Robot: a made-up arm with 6 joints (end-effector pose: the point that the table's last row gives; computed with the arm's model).
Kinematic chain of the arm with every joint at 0, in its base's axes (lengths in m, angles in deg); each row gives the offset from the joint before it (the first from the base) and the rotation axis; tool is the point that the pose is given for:
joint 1: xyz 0 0 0.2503 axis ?
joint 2: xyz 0 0 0 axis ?
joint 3: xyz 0 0 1.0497 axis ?
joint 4: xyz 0 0 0 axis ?
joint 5: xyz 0.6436 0 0 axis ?
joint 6: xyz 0 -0.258 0 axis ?
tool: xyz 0 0 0
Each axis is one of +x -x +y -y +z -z.
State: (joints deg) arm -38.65 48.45 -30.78 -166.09 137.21 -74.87
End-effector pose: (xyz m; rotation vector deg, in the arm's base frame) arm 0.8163 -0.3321 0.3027 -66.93 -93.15 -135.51
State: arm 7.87 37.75 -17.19 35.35 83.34 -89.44
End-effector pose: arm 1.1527 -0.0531 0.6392 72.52 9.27 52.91
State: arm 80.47 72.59 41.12 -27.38 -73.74 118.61
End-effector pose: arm 0.4724 1.4301 0.1272 87.03 1.74 -146.71
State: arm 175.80 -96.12 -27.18 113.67 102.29 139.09
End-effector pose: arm 1.0226 -0.1790 0.8239 58.52 -48.48 -108.99
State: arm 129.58 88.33 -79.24 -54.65 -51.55 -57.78
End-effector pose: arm -0.1242 0.3845 0.3479 -63.85 40.60 -90.84
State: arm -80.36 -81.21 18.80 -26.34 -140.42 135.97
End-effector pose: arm -0.4015 0.9832 1.0644 -102.46 75.96 20.33
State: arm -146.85 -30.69 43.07 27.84 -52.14 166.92
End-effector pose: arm 0.2700 0.4488 1.8046 14.38 -156.37 9.38
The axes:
joint 1: +z
joint 2: +y
joint 3: -y
joint 4: -x
joint 5: -y
joint 6: -x

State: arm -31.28 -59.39 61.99 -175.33 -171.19 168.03
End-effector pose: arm -0.9097 0.8535 1.3452 33.16 61.61 -36.50
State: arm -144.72 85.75 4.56 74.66 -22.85 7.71
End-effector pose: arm -1.1752 -0.7478 -0.2698 57.43 101.38 -46.46
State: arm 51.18 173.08 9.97 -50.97 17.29 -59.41
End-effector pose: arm -0.2167 -0.5285 -0.7870 -15.46 73.07 -84.31
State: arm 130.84 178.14 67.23 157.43 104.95 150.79
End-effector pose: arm -0.1128 -0.2338 -1.4354 -132.19 81.74 -70.64
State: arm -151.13 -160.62 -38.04 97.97 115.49 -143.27
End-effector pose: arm 0.8143 0.4081 -0.3352 -45.58 60.32 -59.87
